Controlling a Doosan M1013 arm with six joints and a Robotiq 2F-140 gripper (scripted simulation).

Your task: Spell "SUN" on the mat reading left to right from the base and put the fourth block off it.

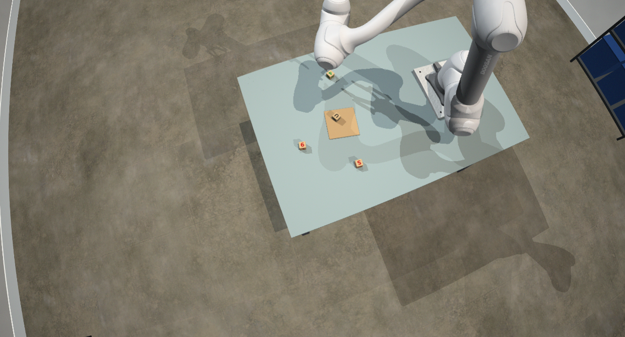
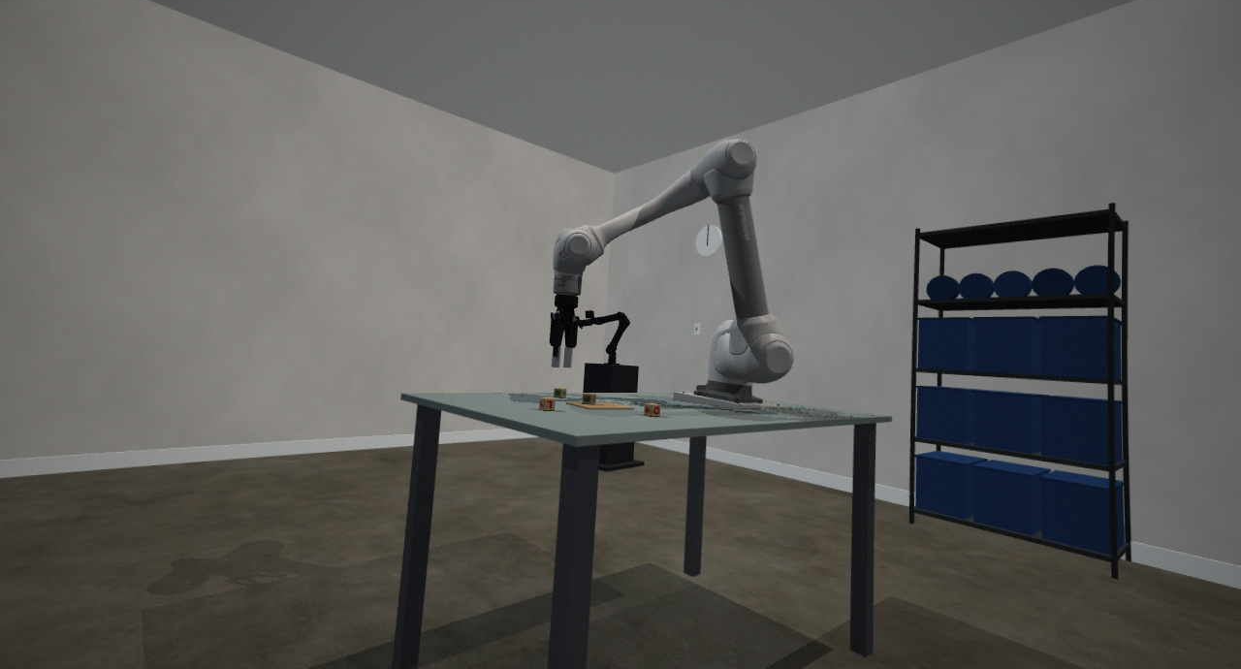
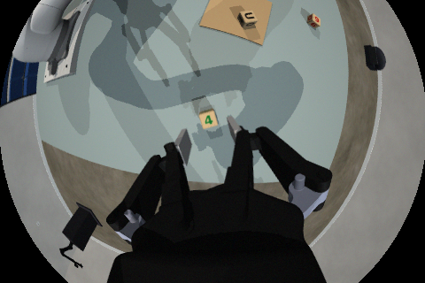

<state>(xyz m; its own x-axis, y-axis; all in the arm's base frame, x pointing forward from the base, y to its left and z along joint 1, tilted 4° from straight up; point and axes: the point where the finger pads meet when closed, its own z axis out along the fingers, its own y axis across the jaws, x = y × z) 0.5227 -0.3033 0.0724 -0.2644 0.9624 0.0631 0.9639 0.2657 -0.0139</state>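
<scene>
My hand is 11 cm above the N block. From my hand the other things lie so: S block (9 cm ahead, 46 cm to the left, 11 cm below); mat (7 cm ahead, 25 cm to the left, 12 cm below); 6 block (28 cm ahead, 28 cm to the left, 11 cm below).
</scene>
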